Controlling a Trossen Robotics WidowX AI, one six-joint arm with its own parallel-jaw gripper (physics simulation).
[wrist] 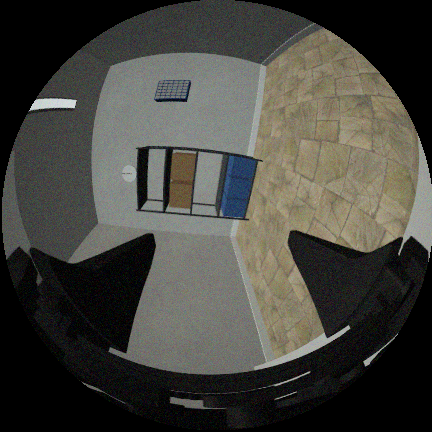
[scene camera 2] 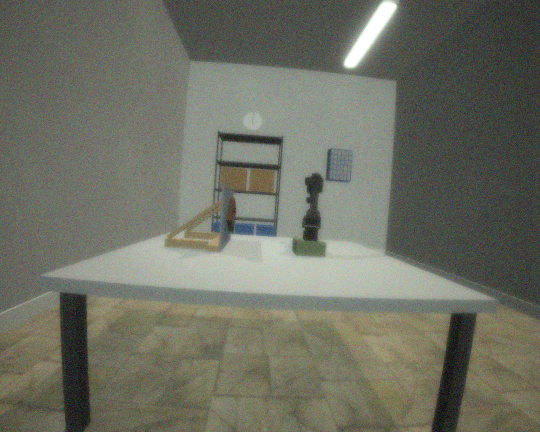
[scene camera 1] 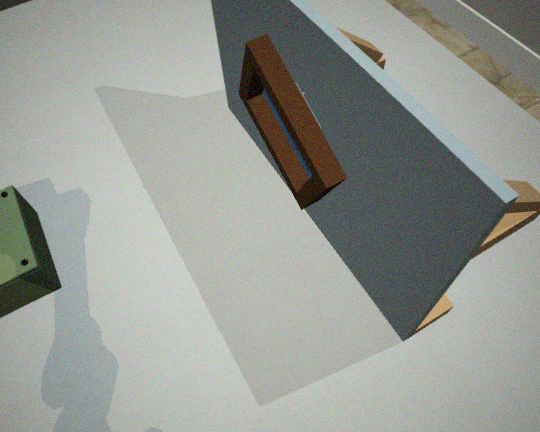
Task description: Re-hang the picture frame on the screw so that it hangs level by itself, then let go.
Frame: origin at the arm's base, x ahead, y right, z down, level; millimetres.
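Seen in the pictures: gripper, between the fingertips: (wrist: 223,239) (scene camera 2: 306,191); arm's base, origin of its link: (scene camera 2: 310,240).
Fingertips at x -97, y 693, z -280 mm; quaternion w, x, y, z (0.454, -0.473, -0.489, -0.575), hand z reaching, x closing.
Offsets run from my fingertips to a thing's middle. "pt": to the spot under its first point. Level surfaces: height alone.
The brown picture frame {dx +504, dy -557, dz +187 mm} (scene camera 1: 295,110) (scene camera 2: 231,214) is against the front of the upright dark panel (scene camera 1: 390,185) (scene camera 2: 225,220). In scene camera 1 it is tilted relative to the panel's edges, its lower-right end dropped. Small light bits {pt dx +516, dy -544, dz +128 mm} (scene camera 1: 303,93) show behind its upper bar; I cannot tell whether they are the screw or a wire. My gripper (wrist: 223,239) is open and empty, its two black fingers wide apart. It is well away from the frame, at the top of the raised arm in scene camera 2. The frame does not show in the wrist view.
Wooden braces (scene camera 1: 515,220) (scene camera 2: 192,243) support the panel from behind. The arm (scene camera 2: 312,217) stands upright on a green base block (scene camera 1: 17,230) (scene camera 2: 309,247), across the white table {dz +349 mm} (scene camera 1: 165,310) (scene camera 2: 280,275) from the panel. A shelf rack (scene camera 2: 250,137) (wrist: 200,149) stands by the far wall.
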